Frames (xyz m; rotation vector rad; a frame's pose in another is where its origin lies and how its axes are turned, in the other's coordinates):
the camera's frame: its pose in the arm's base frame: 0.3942 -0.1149 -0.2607 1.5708 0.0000 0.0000
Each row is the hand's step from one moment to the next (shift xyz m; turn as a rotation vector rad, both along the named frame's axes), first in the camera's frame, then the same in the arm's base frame.
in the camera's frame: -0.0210 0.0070 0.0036 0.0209 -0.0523 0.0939
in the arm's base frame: -0.0210 -0.0036 0.0070 0.0209 -0.0939 -0.0523
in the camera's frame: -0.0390 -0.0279 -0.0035 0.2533 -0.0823 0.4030
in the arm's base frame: -0.0390 0.0035 -0.0279 0.2533 -0.4030 -0.0823
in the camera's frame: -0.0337 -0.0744 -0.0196 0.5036 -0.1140 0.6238
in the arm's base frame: -0.0337 0.0196 -0.0744 0.5036 -0.6238 -0.1140
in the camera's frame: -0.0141 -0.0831 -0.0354 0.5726 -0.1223 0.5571
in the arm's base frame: -0.0141 0.0354 -0.0831 0.5726 -0.5571 -0.1223
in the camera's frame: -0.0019 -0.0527 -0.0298 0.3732 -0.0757 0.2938
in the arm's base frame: -0.0019 0.0298 -0.0527 0.3732 -0.2938 -0.0757
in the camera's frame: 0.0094 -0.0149 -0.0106 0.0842 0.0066 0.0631
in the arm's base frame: 0.0094 0.0106 -0.0149 0.0842 -0.0631 0.0066
